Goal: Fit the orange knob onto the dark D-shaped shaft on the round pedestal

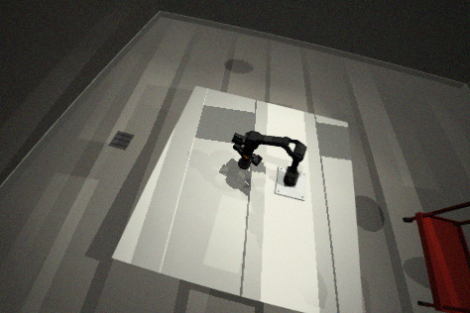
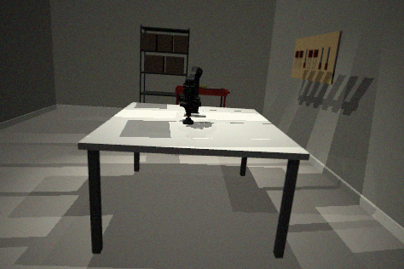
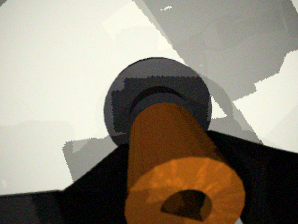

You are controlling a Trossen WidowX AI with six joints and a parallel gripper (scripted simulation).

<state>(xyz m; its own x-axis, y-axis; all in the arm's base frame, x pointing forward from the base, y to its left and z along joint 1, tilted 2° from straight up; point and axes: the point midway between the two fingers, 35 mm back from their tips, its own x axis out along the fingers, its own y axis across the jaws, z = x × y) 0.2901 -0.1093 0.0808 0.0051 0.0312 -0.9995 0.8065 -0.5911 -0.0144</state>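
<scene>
Right now my gripper tip is 40 mm above the dark round pedestal. Also, from my gripper tip: orange knob (20 mm above).
</scene>
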